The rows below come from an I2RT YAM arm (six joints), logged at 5 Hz.
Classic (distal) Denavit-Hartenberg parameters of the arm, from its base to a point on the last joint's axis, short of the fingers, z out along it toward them. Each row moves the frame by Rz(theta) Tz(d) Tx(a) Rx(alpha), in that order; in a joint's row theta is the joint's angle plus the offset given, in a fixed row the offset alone. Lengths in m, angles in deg.
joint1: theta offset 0, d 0.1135, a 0.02, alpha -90
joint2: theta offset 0, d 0, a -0.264, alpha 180
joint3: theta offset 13.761, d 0, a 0.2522, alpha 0
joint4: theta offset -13.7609, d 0, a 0.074, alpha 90
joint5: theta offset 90, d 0, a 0, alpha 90
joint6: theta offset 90, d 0.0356, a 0, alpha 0
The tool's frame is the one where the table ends.
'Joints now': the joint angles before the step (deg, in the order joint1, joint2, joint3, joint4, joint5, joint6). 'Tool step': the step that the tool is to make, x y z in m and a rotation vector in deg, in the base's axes. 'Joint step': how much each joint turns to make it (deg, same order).
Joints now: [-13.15 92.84 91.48 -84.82 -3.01 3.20]
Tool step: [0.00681 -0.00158 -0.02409 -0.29 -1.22 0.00]
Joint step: [0.00 0.11 -5.48 6.84 0.01 0.00]
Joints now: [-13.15 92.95 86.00 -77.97 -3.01 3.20]
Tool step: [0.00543 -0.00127 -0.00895 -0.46 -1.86 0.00]
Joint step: [0.00 0.22 -1.90 4.04 0.02 0.00]
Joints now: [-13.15 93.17 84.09 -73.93 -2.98 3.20]
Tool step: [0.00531 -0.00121 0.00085 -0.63 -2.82 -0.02]
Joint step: [0.00 0.00 0.00 2.88 -0.02 0.03]
